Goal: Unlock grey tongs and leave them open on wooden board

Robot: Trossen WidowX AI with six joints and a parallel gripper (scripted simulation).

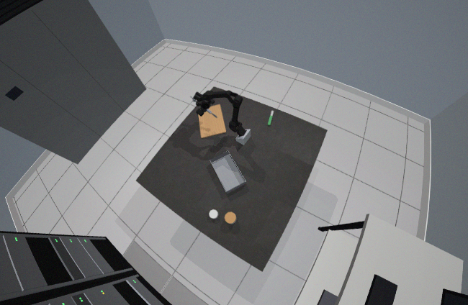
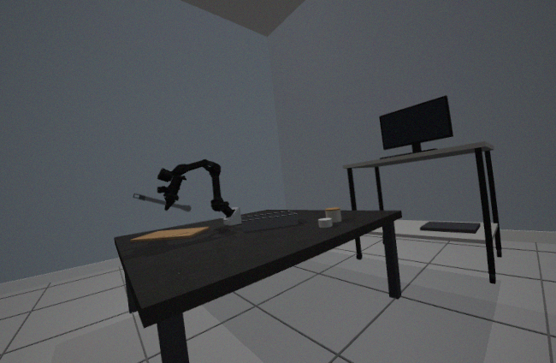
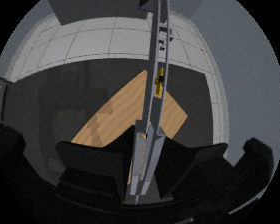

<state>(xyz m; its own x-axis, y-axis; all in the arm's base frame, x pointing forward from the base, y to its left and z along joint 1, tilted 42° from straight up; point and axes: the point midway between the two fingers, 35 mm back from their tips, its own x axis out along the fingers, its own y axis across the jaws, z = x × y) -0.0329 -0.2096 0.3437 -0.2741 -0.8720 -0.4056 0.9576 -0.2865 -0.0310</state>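
The wooden board is 14 cm below my gripper tip and 2 cm to the left of it. The rest, counted from my gripper tip: yellow slider: 6 cm above, 3 cm to the right; then white puck: 75 cm ahead, 49 cm to the left, 13 cm below; then roasting tin: 43 cm to the left, 41 cm ahead, 12 cm below.
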